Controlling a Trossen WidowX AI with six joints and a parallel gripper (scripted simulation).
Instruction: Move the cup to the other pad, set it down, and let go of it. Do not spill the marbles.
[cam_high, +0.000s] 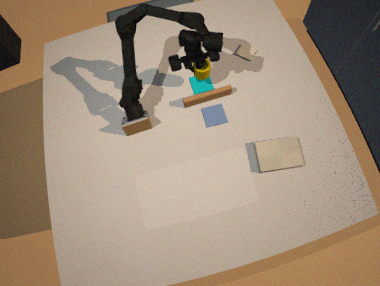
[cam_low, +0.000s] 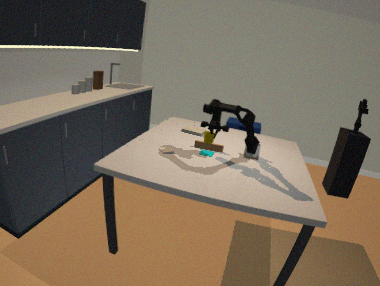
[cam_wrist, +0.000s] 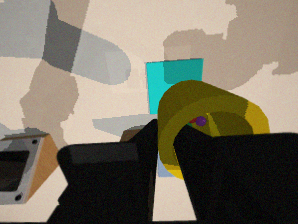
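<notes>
Right now the wooden bar is 3 cm ahead of my gripper tip, 8 cm to the right of it and 10 cm below it. Also, from my gripper tip: yellow cup 2 cm ahead; beige tile 29 cm ahead, 11 cm to the left, 11 cm below; blue pad 3 cm ahead, 16 cm to the right, 12 cm below.
</notes>
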